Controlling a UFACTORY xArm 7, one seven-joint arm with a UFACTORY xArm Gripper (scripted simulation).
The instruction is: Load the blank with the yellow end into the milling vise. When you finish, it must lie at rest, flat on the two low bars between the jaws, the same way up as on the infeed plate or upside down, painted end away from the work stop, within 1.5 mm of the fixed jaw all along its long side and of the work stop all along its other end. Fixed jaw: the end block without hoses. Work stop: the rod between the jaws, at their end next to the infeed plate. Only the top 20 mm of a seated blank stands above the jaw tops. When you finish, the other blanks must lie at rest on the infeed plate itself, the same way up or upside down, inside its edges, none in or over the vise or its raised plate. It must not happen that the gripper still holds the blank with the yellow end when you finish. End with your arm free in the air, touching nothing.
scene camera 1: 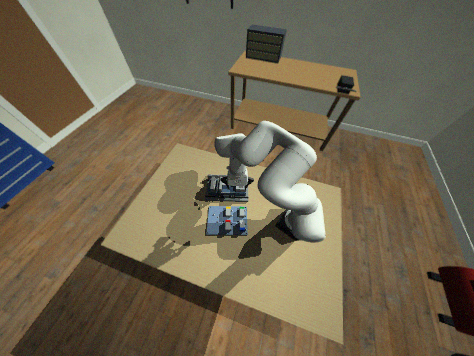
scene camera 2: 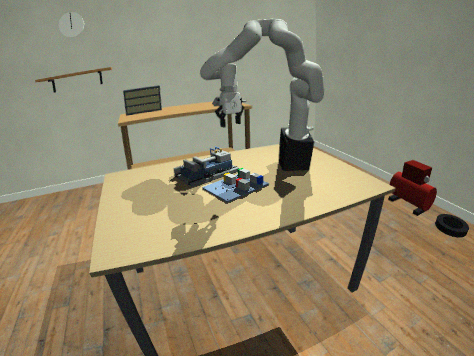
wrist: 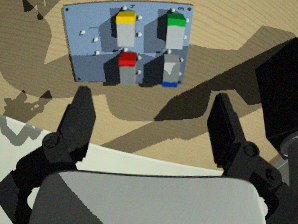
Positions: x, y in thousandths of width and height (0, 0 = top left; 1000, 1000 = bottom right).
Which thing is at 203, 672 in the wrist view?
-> My gripper.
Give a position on a blue infeed plate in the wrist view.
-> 300, 301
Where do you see a blue infeed plate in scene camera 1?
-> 457, 628
